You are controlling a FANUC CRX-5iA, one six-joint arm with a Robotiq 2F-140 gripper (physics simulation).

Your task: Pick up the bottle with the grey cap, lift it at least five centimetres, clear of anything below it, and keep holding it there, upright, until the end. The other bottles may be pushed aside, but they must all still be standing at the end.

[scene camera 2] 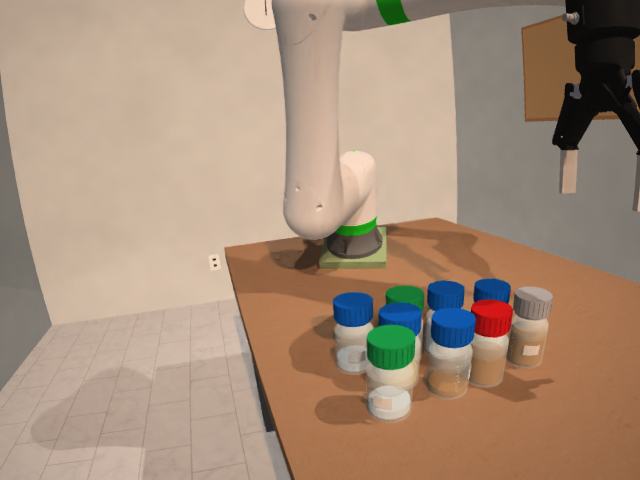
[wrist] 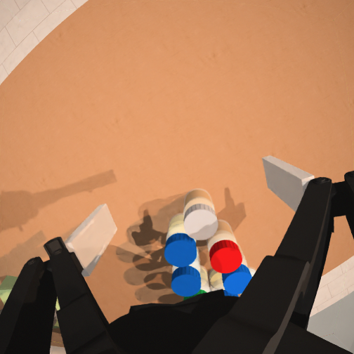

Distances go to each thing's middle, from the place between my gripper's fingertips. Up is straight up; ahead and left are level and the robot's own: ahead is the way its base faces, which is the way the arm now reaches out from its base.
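Red-capped bottle (scene camera 2: 490, 344): 18 cm below my hand, 18 cm right of it, 2 cm behind it.
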